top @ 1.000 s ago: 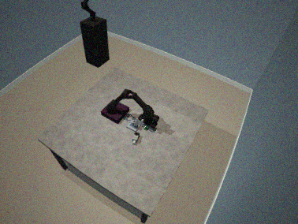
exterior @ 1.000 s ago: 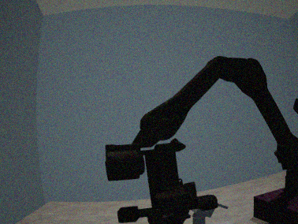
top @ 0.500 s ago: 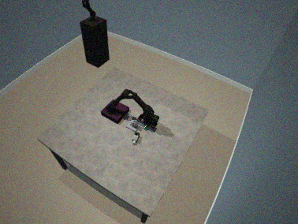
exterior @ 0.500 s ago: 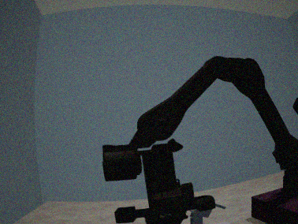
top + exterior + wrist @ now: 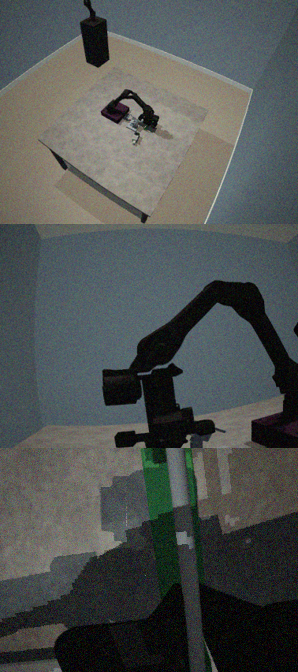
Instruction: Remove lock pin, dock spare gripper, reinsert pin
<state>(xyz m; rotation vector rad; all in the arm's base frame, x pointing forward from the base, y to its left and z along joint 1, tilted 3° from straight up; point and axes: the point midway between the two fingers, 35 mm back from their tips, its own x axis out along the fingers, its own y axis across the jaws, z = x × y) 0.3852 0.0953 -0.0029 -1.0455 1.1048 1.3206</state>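
My gripper tip is 20 mm to the right of the green bar. From my gripper tip the other things lie so: spare gripper 10 mm behind, 200 mm to the right, 10 mm above; then grey socket block 100 mm behind, 80 mm to the right, 30 mm above.
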